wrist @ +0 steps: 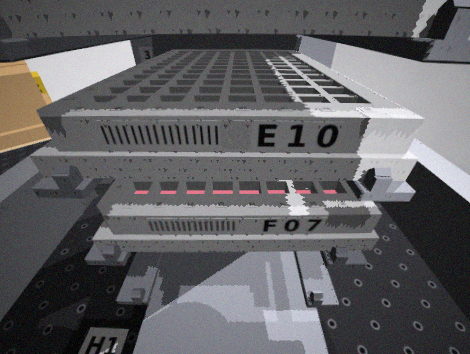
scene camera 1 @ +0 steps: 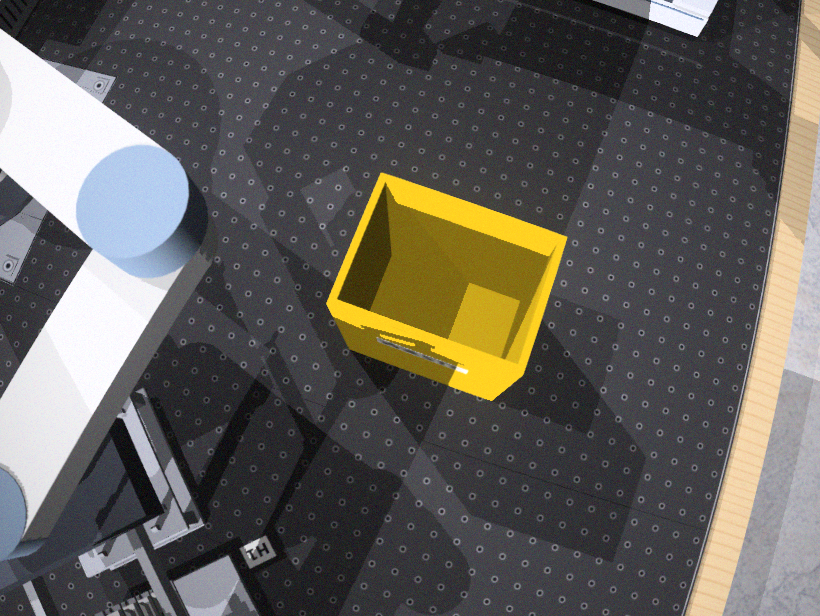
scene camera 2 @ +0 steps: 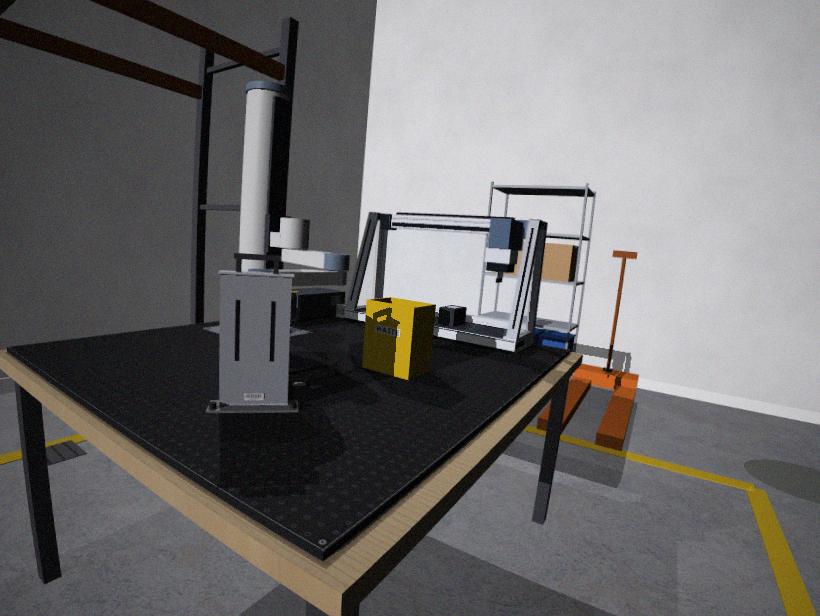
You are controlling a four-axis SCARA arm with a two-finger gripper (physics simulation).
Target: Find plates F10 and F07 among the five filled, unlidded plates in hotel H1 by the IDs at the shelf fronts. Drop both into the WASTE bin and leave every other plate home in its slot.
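Note:
Plate F07, with pink-filled wells, sits low in hotel H1, over the small shelf lugs. Plate E10 is in the slot directly above it. My gripper has its fingers on both sides at F07's level; they look closed in on F07, though E10 hides the fingertips and contact. F07 looks level and close to its lugs. The ID F10 does not show in the wrist view. The yellow WASTE bin stands upright and open; no plate shows inside it in scene camera 1.
The H1 tag lies beside the hotel base. The white arm reaches over the lower left in scene camera 1. A grey slotted tower stands left of the bin in scene camera 2. A gantry machine stands behind the bin.

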